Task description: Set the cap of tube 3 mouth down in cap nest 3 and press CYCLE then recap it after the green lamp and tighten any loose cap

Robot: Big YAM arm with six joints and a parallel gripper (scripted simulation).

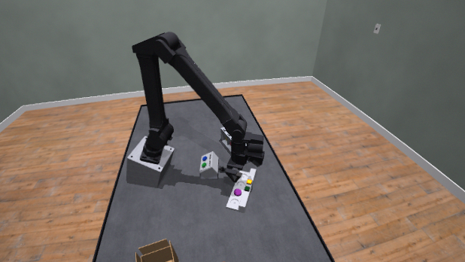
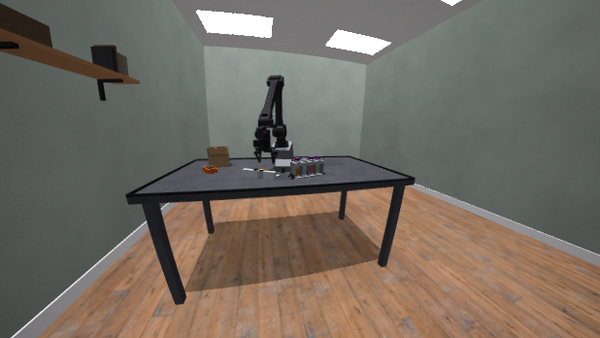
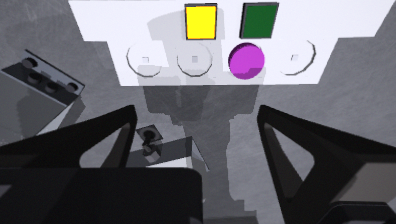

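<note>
Now: hand 80 mm above the cap and 50 mm to the left of it. The rest, counted from my hand: blue key 160 mm behind, 130 mm to the left, 20 mm below; key housing 140 mm behind, 110 mm to the left, 40 mm below; green key 160 mm behind, 90 mm to the left, 20 mm below.
</note>
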